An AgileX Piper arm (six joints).
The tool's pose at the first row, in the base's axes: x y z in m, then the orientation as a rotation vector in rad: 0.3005, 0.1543, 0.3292, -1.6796, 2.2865, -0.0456
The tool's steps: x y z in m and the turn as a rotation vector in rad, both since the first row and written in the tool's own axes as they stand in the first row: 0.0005, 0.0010, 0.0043, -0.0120, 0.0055, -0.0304; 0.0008, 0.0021, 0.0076, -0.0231, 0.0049, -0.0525; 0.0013, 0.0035, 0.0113, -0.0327, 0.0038, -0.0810; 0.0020, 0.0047, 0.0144, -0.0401, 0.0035, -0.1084; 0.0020, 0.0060, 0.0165, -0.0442, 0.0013, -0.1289; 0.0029, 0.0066, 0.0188, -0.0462, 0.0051, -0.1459; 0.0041, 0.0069, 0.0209, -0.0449, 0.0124, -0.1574; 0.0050, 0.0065, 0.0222, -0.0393, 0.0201, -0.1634; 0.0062, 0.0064, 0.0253, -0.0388, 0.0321, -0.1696; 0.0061, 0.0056, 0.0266, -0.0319, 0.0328, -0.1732; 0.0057, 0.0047, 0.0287, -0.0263, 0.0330, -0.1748; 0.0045, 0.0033, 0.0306, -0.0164, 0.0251, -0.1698
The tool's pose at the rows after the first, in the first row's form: 0.3006, 0.1548, 0.3248, -1.7223, 2.2697, -0.0432; 0.3003, 0.1554, 0.3213, -1.7528, 2.2546, -0.0349; 0.2998, 0.1559, 0.3174, -1.7895, 2.2327, -0.0292; 0.2993, 0.1561, 0.3141, -1.8238, 2.2110, -0.0264; 0.2987, 0.1568, 0.3118, -1.8478, 2.1925, -0.0243; 0.2985, 0.1565, 0.3093, -1.8691, 2.1804, -0.0289; 0.2984, 0.1558, 0.3070, -1.8840, 2.1746, -0.0392; 0.2989, 0.1550, 0.3056, -1.8908, 2.1724, -0.0535; 0.2995, 0.1544, 0.3024, -1.9021, 2.1749, -0.0658; 0.3006, 0.1544, 0.3013, -1.9027, 2.1695, -0.0751; 0.3021, 0.1548, 0.2996, -1.9016, 2.1661, -0.0821; 0.3042, 0.1558, 0.2983, -1.8879, 2.1616, -0.0854
